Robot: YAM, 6 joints.
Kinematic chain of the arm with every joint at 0, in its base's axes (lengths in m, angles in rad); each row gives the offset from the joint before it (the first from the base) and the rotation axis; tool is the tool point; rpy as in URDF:
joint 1: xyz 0 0 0.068 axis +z
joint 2: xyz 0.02 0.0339 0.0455 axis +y
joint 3: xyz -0.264 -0.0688 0 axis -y
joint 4: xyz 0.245 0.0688 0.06 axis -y
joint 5: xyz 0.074 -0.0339 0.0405 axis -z
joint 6: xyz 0.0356 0 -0.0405 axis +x
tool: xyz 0 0 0 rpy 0 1.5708 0
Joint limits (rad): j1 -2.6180..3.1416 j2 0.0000..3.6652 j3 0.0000..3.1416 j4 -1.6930..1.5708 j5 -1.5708..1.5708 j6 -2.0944..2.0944
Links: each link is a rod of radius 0.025 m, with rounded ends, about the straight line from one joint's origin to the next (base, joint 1, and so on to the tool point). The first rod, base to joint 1, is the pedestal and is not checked.
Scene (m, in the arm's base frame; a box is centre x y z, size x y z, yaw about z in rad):
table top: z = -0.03
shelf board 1: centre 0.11 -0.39 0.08 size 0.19 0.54 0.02 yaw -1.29
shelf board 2: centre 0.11 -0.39 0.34 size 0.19 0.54 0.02 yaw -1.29
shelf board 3: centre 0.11 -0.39 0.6 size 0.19 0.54 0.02 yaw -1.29
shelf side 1: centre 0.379 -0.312 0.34 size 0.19 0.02 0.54 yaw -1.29
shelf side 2: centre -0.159 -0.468 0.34 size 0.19 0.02 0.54 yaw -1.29
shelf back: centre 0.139 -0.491 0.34 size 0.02 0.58 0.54 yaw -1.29
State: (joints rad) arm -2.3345 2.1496 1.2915 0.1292 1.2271 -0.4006
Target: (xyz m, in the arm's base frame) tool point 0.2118 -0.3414 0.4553
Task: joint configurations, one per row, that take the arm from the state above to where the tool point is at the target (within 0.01 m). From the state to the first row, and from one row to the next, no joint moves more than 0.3 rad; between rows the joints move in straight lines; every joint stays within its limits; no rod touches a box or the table.
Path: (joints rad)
1: -2.3067 1.8689 1.2183 -0.1155 1.3130 -0.6140
2: -2.2790 1.5882 1.1451 -0.3601 1.3990 -0.8273
3: -2.2512 1.3075 1.0718 -0.6048 1.4849 -1.0407
4: -2.2235 1.0268 0.9986 -0.8494 1.5708 -1.2540
5: -1.9657 1.1734 1.1512 -0.6294 1.4855 -1.0833
6: -1.7080 1.3200 1.3037 -0.4093 1.4003 -0.9126
7: -1.4502 1.4667 1.4563 -0.1893 1.3150 -0.7420
8: -1.1925 1.6133 1.6088 0.0307 1.2298 -0.5713
9: -0.9348 1.7599 1.7614 0.2508 1.1445 -0.4006

